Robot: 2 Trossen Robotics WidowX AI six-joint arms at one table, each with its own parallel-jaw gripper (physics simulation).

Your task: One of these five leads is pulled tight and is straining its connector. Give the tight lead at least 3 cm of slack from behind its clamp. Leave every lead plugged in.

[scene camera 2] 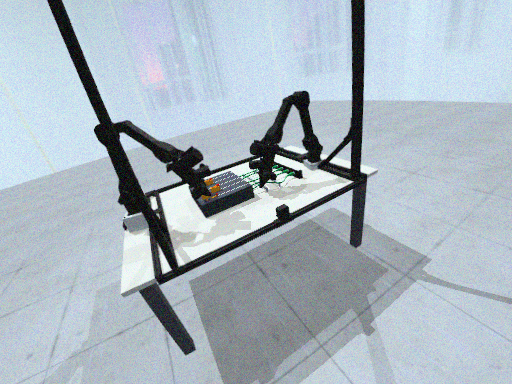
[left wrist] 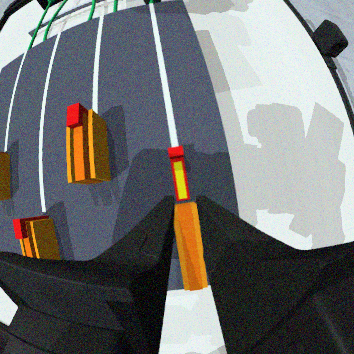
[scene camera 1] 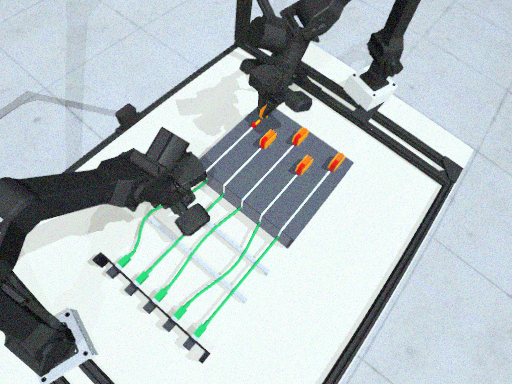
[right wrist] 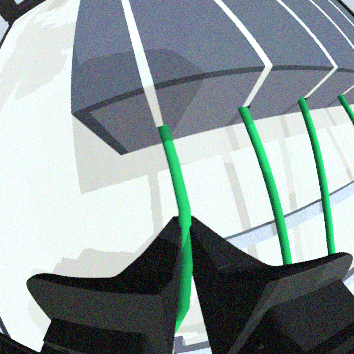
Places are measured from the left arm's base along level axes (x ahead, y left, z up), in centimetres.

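Where they show: left gripper, fingertip midpoint: (scene camera 2: 210,194) (left wrist: 184,203) (scene camera 1: 261,115); right gripper, fingertip midpoint: (scene camera 2: 260,187) (scene camera 1: 189,196) (right wrist: 182,222); left arm's base, origin of the base link: (scene camera 2: 136,210) (scene camera 1: 374,80); right arm's base, origin of the base link: (scene camera 2: 314,160) (scene camera 1: 56,346).
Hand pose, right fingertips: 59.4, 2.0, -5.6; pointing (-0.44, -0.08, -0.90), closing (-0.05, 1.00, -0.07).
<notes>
Things, the pixels of their centre, and the offset from my right fingertips, as dx, dy, dz. "spot": a spot on its surface instead.
- black connector strip, surface spot: (scene camera 1: 166,321) spot: +17.2, +21.0, +1.2
- lead's orange clamp, body centre: (left wrist: 188,238) -25.9, -7.5, +5.7
- yellow front piece, surface spot: (left wrist: 180,177) spot: -22.6, -6.6, +4.8
Five leads run white over the dark block (scene camera 1: 310,200) (right wrist: 240,30) and green to plugs on a black connector strip (scene camera 1: 165,320); all five green plugs sit at the strip. The leftmost lead (scene camera 1: 230,149) (left wrist: 162,75) (right wrist: 172,160) bends through its green part. My left gripper (scene camera 1: 266,112) (scene camera 2: 205,193) (left wrist: 184,203) is shut on that lead's orange clamp (left wrist: 191,245), behind its red and yellow front piece (left wrist: 180,177). My right gripper (scene camera 2: 263,184) (right wrist: 182,222) is shut on the green part beyond the block edge; its fingertips are hard to make out in scene camera 1.
Several other orange clamps with red fronts (scene camera 1: 268,139) (scene camera 1: 300,136) (scene camera 1: 303,165) (scene camera 1: 336,162) stand on the block. Two pale strips (scene camera 1: 240,250) (scene camera 1: 220,281) lie under the green leads. A dark frame (scene camera 1: 390,280) edges the white table.
</notes>
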